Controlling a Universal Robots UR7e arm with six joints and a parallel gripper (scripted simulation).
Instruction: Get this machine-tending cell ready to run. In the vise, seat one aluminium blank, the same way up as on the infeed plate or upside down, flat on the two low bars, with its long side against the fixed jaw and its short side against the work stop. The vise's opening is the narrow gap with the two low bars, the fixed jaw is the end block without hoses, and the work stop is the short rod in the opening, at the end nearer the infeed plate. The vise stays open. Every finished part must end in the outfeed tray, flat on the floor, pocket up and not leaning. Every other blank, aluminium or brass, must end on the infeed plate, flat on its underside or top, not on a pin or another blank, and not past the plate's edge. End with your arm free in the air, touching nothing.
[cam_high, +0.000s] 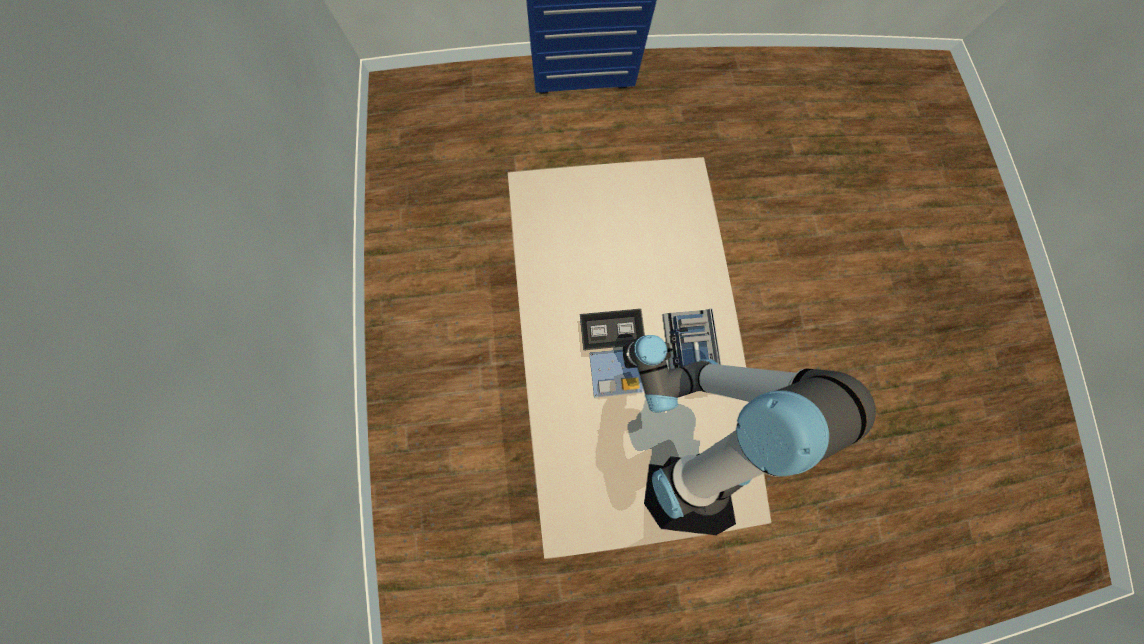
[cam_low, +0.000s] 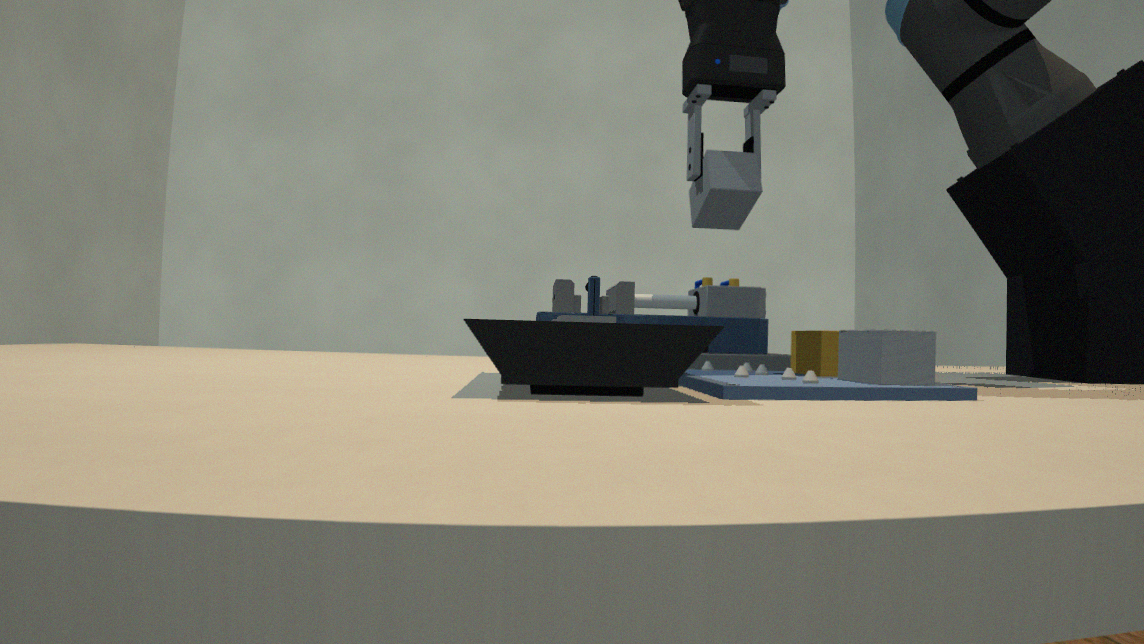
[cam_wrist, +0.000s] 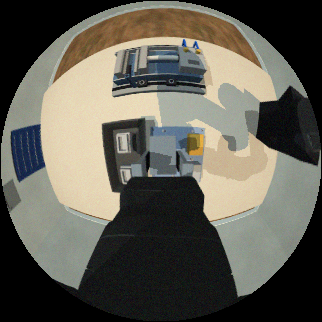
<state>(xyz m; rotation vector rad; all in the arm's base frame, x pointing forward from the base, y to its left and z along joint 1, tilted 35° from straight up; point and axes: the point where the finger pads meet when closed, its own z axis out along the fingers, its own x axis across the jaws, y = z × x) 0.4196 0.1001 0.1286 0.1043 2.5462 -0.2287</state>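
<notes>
The brass blank is 160 mm below my hand, 90 mm behind it and 10 mm to the left of it. From my hand the other things lie so: hose end block 240 mm to the right, 120 mm behind, 100 mm below; vise 260 mm to the right, 140 mm below, 20 mm behind.
</notes>
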